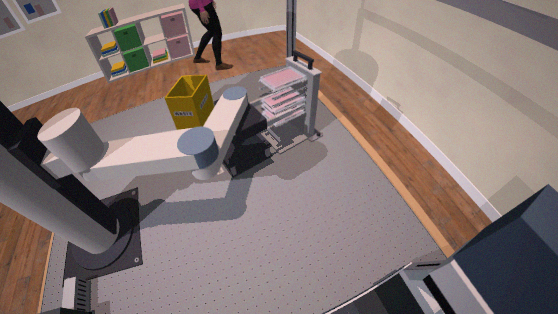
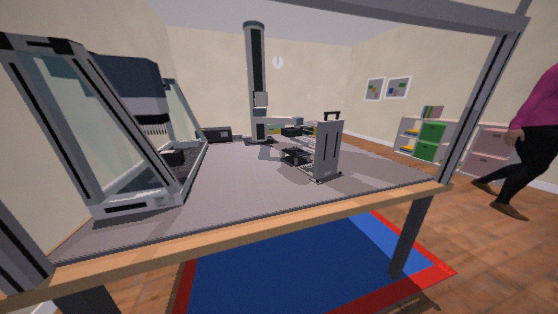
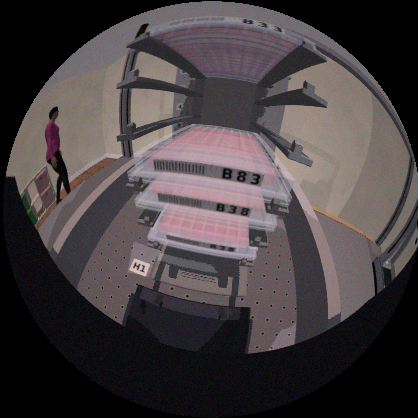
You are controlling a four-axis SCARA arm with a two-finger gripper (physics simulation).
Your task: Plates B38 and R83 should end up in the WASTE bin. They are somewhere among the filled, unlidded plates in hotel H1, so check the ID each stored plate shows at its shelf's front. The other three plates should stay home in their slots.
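Places are measured from the arm's base along level axes (x right, y down, z ahead), in millimetres.
Pixels of known places: gripper, fingertip midpoint: [image 2: 315,142] [image 3: 215,161]; arm's base at its link origin: [image 1: 104,235] [image 2: 259,141].
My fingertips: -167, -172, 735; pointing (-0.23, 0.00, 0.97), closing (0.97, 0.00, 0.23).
Observation:
For each thing: its top centre in the pictures, then the offset to it from my fingertips, as dx, dy, dz.
- Plate B33 at its top centre: [image 3: 230,51] [image 1: 283,76] -2, -107, +7
- lowest plate at its top centre: [image 3: 212,189] [image 1: 283,110] -2, +34, +7
- yellow WASTE bin at its top centre: [image 1: 186,85] -225, -41, -300
Hotel H1 [image 1: 312,102] [image 2: 328,150] [image 3: 227,102] holds filled pink plates. Plate B33 [image 1: 283,78] [image 3: 225,52] is at the top. Lower down, plate B83 [image 1: 285,95] [image 3: 220,145] sits above plate B38 [image 1: 282,104] [image 3: 175,189]. The lowest plate [image 3: 200,225] seems to read R38. No R83 label shows. My gripper [image 1: 281,106] [image 3: 215,161] is shut on plate B38 from both sides, inside the hotel. B38 is level, slightly above its shelf tabs and close under B83. The yellow WASTE bin [image 1: 184,111] stands beside the arm.
A low black stand [image 2: 296,156] [image 3: 190,322] is in front of the hotel, below the gripper. B83 lies directly above the held plate, and empty shelf brackets [image 3: 295,97] lie between B83 and B33. A large framed machine [image 2: 135,130] stands across the table. A person [image 1: 207,30] [image 3: 53,145] is beyond the table.

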